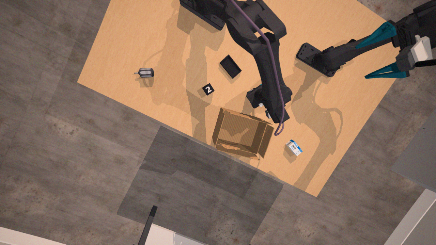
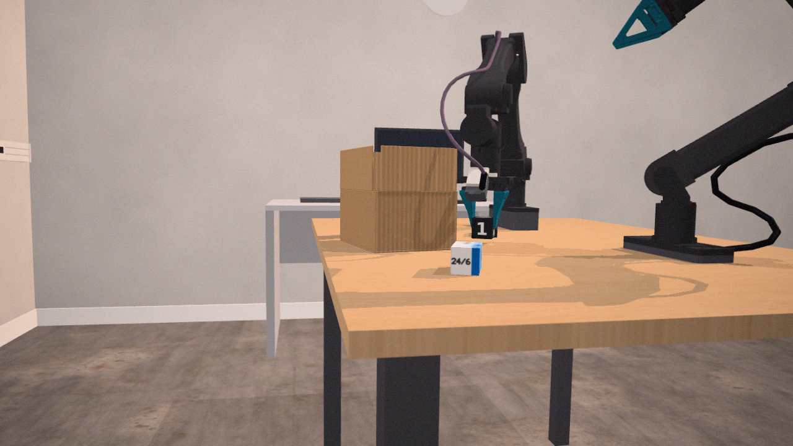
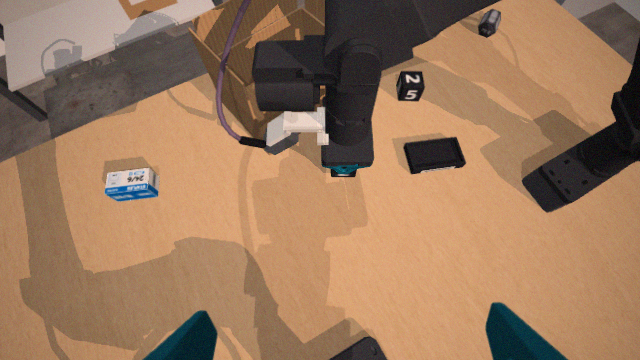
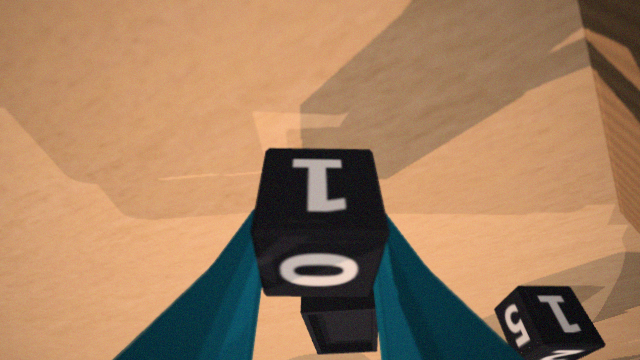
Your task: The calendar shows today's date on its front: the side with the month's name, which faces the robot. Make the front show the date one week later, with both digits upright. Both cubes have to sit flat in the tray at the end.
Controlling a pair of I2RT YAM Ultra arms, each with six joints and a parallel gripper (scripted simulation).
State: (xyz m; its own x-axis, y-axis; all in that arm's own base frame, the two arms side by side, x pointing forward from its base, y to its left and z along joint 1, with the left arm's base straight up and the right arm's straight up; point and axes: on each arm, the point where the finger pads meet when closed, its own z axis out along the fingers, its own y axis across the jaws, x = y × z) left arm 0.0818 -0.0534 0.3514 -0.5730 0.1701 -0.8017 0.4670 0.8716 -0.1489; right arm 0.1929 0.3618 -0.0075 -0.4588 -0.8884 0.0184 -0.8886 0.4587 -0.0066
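Note:
My right hand is 80 mm past the black calendar tray, 140 mm to the left of it and 30 mm above it. From my right hand the other things lie so: staples box (170 mm ahead, 300 mm to the left, 20 mm below).

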